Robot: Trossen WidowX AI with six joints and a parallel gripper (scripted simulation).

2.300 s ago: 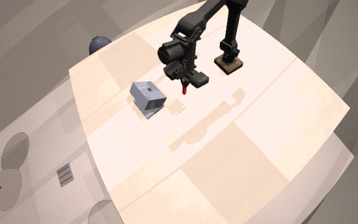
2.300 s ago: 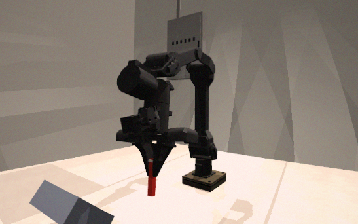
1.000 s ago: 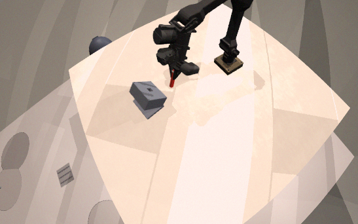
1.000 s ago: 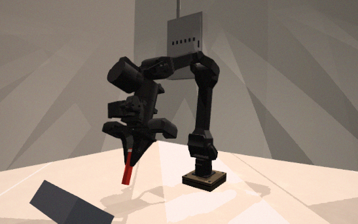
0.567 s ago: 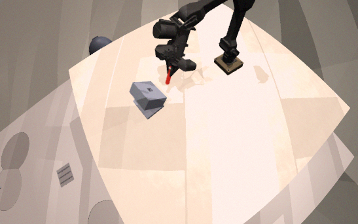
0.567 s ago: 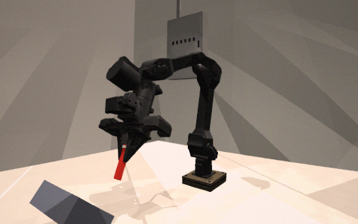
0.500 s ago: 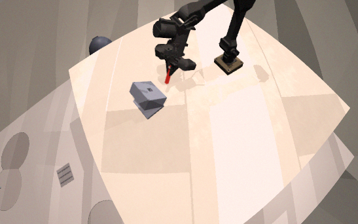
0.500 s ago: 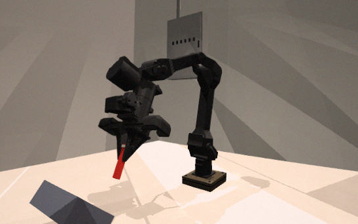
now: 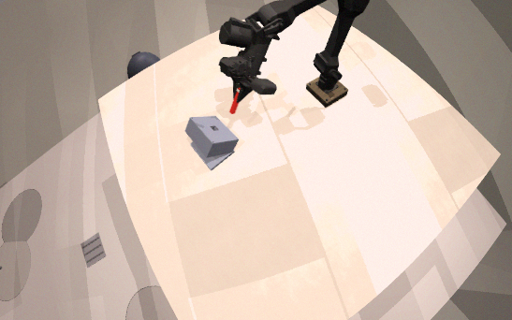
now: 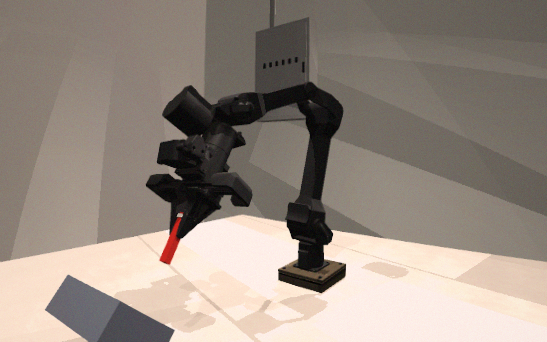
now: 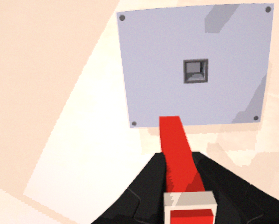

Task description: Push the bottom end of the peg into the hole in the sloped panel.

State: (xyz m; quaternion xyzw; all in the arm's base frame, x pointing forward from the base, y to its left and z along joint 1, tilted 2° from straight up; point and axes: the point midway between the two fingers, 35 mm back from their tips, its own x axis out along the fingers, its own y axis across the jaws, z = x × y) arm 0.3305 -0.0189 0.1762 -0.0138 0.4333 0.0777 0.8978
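Now: the grey sloped panel 110 mm ahead of my gripper tip, 100 mm below it and 10 mm to the right of it. Round my gripper tip: red square peg 10 mm behind, 10 mm above.
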